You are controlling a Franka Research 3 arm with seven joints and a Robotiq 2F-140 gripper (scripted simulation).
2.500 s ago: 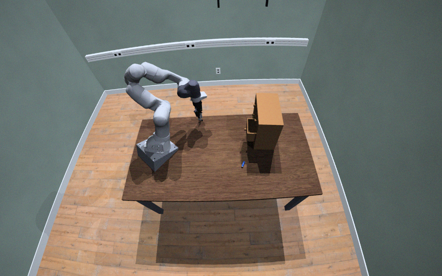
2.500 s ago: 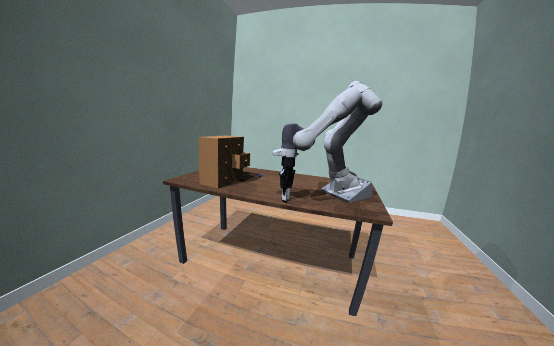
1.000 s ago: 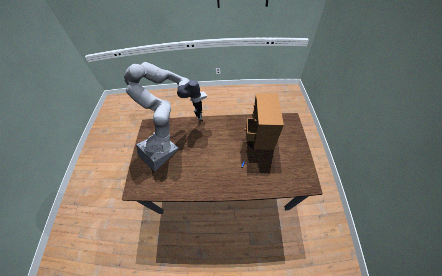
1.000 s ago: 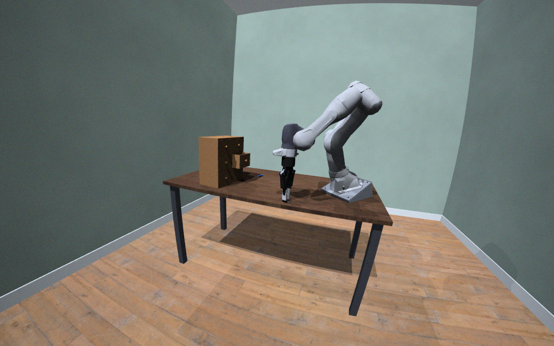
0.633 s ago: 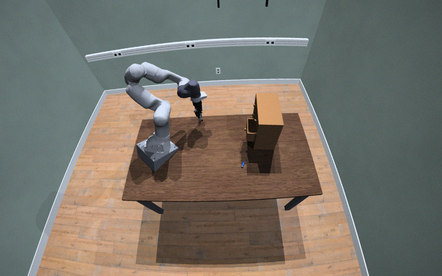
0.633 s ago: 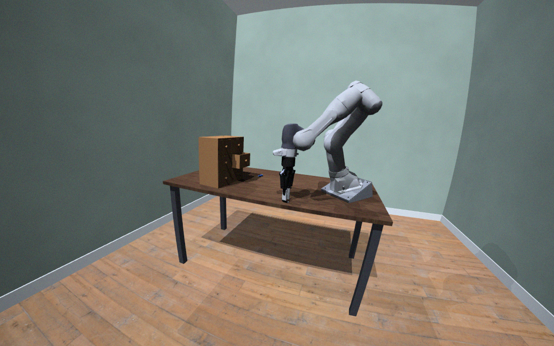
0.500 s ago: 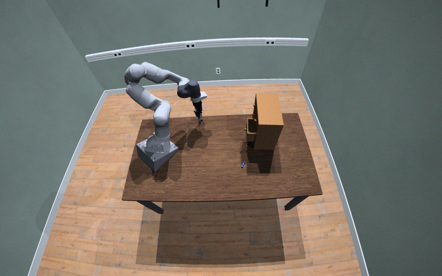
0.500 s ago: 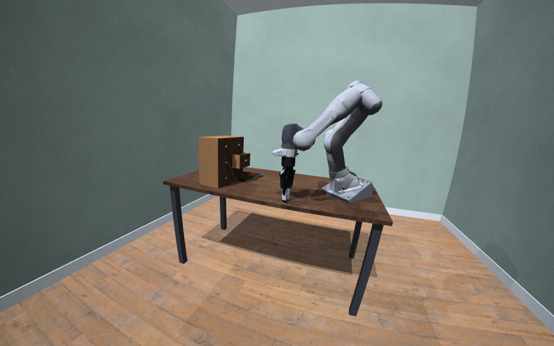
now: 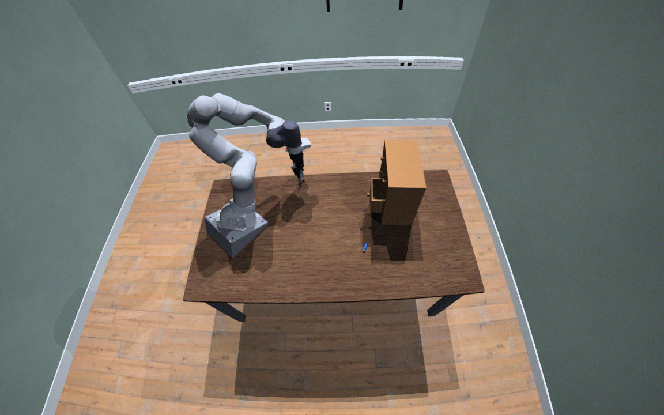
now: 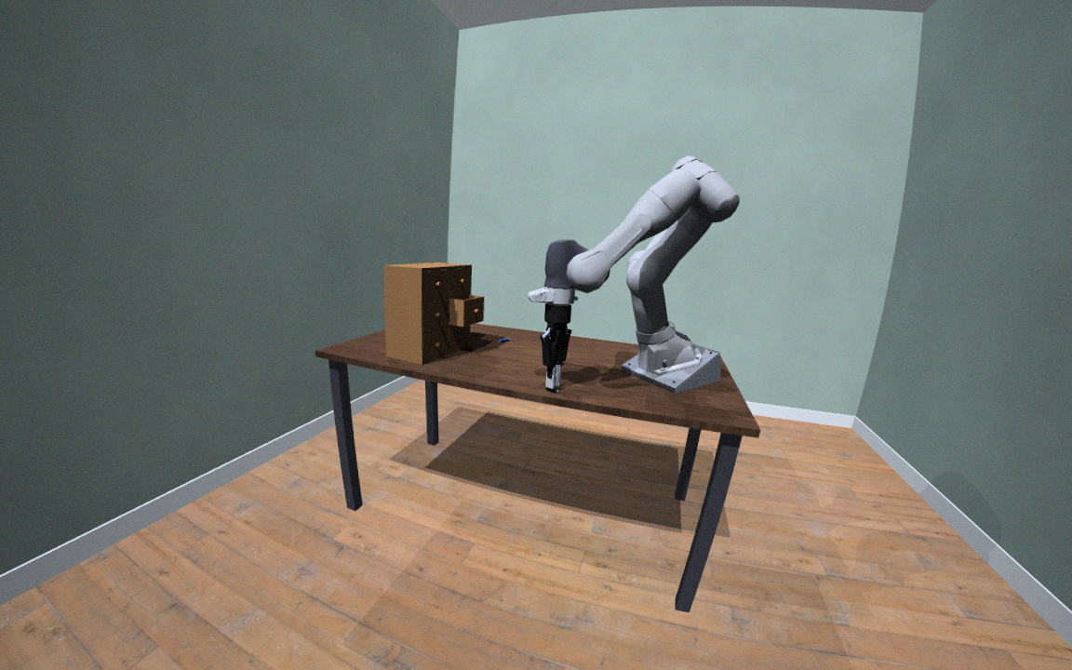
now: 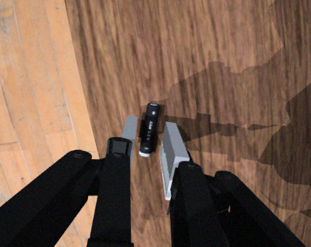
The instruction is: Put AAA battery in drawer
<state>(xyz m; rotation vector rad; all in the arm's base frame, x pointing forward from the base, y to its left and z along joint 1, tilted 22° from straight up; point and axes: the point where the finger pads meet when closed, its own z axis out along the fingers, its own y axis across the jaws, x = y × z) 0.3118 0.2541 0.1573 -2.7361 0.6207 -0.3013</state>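
The AAA battery lies 4 cm below my hand. Round my hand: small blue cylinder 50 cm to the right, 32 cm ahead, 4 cm below.
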